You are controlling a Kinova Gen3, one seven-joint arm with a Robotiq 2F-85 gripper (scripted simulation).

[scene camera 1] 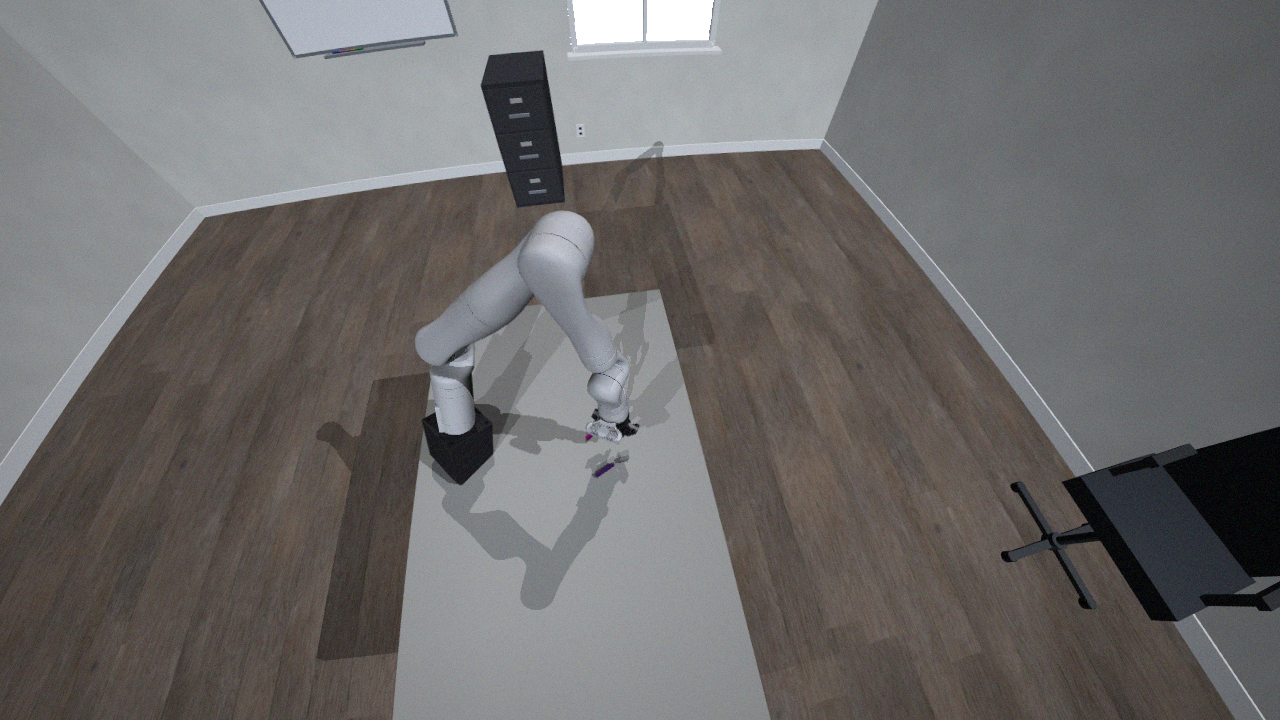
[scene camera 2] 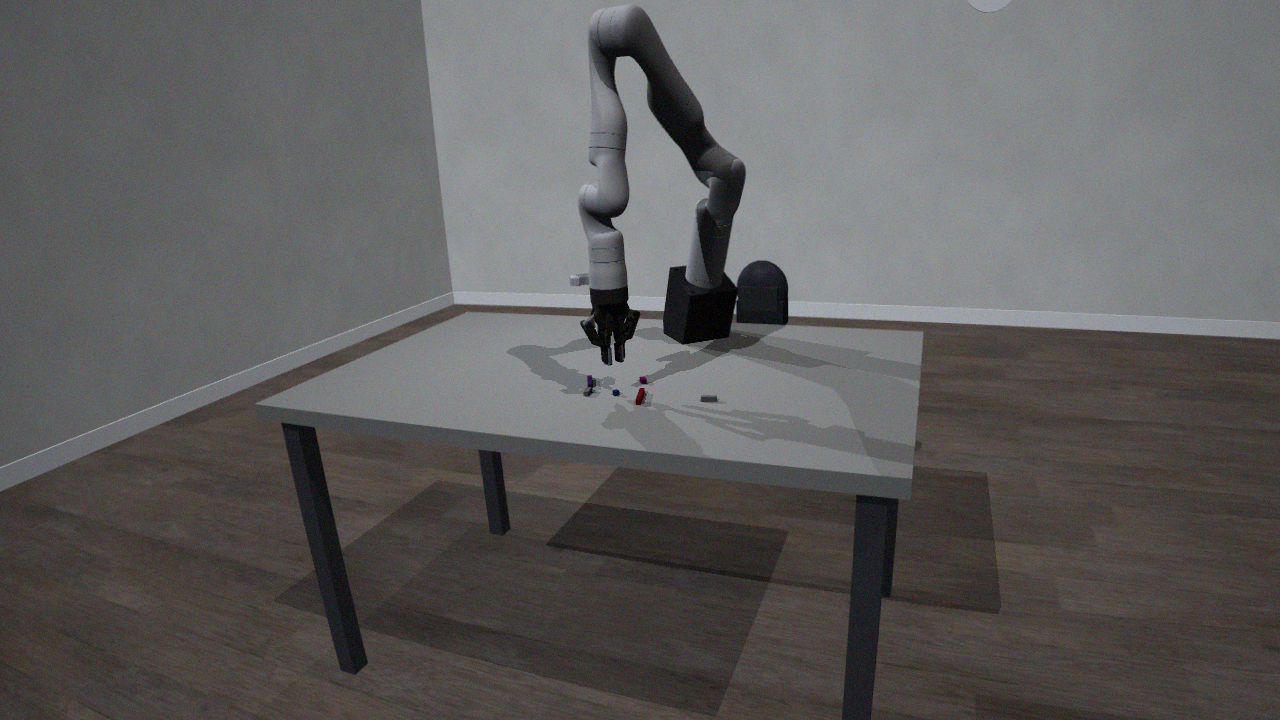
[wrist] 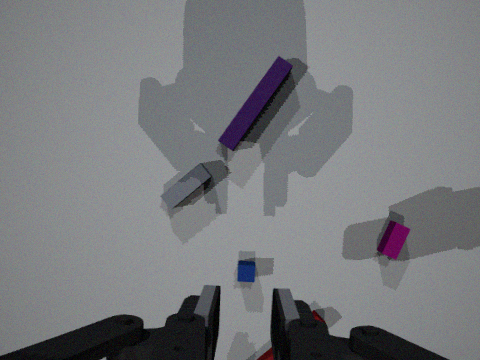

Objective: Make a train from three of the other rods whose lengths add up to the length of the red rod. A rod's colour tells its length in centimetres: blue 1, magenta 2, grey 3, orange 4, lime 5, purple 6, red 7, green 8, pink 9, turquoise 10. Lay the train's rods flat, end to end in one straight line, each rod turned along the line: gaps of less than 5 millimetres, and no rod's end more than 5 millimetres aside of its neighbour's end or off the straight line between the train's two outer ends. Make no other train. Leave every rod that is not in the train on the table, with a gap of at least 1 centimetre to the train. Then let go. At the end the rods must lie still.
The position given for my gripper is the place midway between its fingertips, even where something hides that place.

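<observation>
There's a magenta rod point(wrist: 395, 235) that I can see, and a purple rod point(wrist: 279, 70) too. As for my gripper point(scene camera 2: 613, 363), it's visible there, and the wrist view has the gripper point(wrist: 245, 308) as well.
</observation>
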